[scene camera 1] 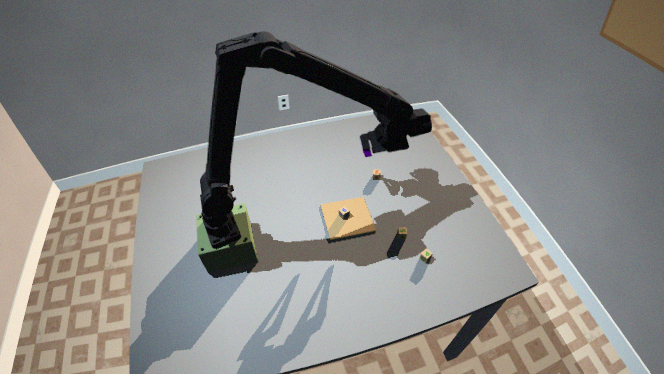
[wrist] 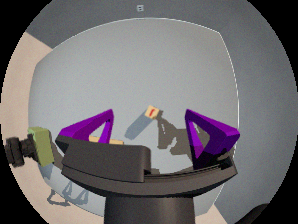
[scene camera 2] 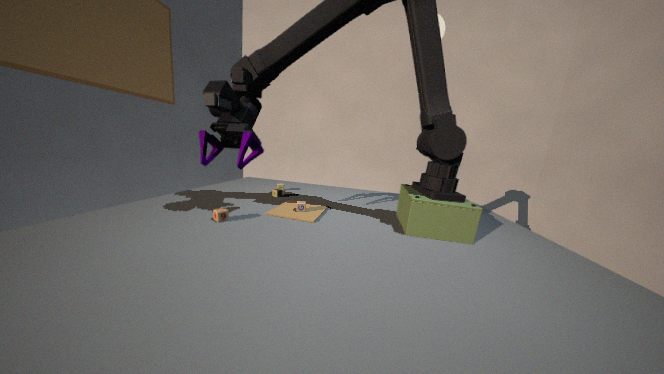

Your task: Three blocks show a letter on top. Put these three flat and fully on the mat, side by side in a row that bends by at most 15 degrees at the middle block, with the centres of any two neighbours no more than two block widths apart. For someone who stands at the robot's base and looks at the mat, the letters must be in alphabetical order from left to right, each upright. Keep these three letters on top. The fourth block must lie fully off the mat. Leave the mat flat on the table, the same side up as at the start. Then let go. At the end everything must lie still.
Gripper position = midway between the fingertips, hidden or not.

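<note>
A tan mat (scene camera 1: pixel 359 222) is here, and I find it in scene camera 2 (scene camera 2: pixel 288 209) as well. As for my gripper (scene camera 2: pixel 220 166), I can see it in the wrist view (wrist: pixel 149 113) too.
</note>
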